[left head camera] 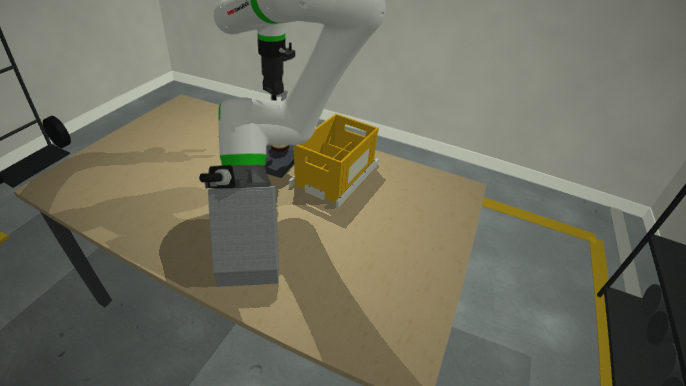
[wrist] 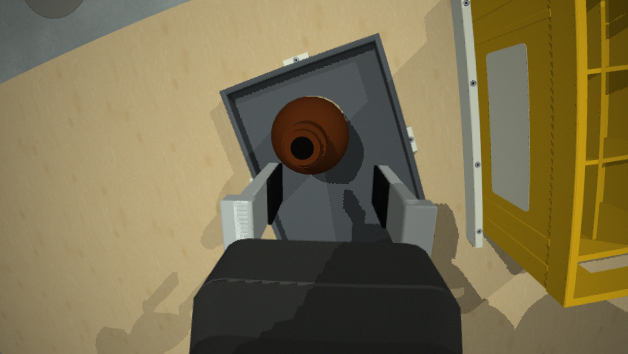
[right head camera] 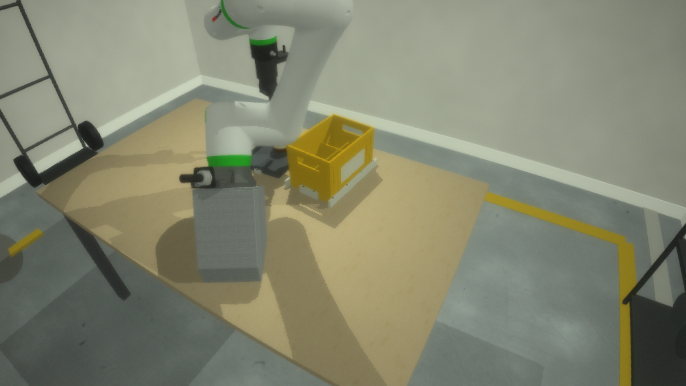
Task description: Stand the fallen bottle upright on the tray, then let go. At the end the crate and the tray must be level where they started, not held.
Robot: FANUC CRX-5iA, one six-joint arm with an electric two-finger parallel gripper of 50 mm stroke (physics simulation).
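Places are measured from the arm's base along level axes (x right, y ahead, z up), in millimetres.
Pixels of known places: gripper, fingertip midpoint: (wrist: 327, 183); arm's base, origin of the base link: (left head camera: 244, 187) (right head camera: 230, 187).
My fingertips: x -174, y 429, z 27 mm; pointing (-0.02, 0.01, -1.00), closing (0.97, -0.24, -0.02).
For each thing: its top centre in the pictures, then the offset to it from my fingertips. Level surfaces: height alone.
- brown bottle, middle of its top: (wrist: 302, 146) dz -53, dx -16, dy +17 mm
- dark grey tray, middle of its top: (wrist: 331, 166) (left head camera: 275, 149) (right head camera: 275, 150) dz -188, dx -6, dy -30 mm
- yellow crate, middle of its top: (left head camera: 338, 135) (right head camera: 331, 135) dz -38, dx +265, dy -24 mm
- wooden table, its level: dz -213 mm
The brown bottle (wrist: 327, 120) stands upright on the dark grey tray (wrist: 367, 80), its mouth facing the wrist camera. A small part of the bottle (left head camera: 280, 148) (right head camera: 280, 148) shows behind the arm in both head views. The tray (left head camera: 280, 167) (right head camera: 270, 164) lies level on the table, partly hidden by the arm. My gripper (wrist: 327, 183) is open and empty, above the tray and apart from the bottle; in the left head view my gripper (left head camera: 277, 97) is high over the table. The yellow crate (left head camera: 317, 172) (right head camera: 310, 172) (wrist: 540, 240) stands level beside the tray.
White rails (left head camera: 358, 186) (right head camera: 354, 185) (wrist: 473, 150) run along the crate's base. The arm's grey pedestal (left head camera: 244, 235) (right head camera: 229, 232) stands on the wooden table (left head camera: 400, 240) (right head camera: 390, 240) (wrist: 125, 150). Small white brackets (wrist: 296, 60) sit at the tray's edges. A hand truck (left head camera: 35, 162) (right head camera: 70, 165) stands beyond the table's left side.
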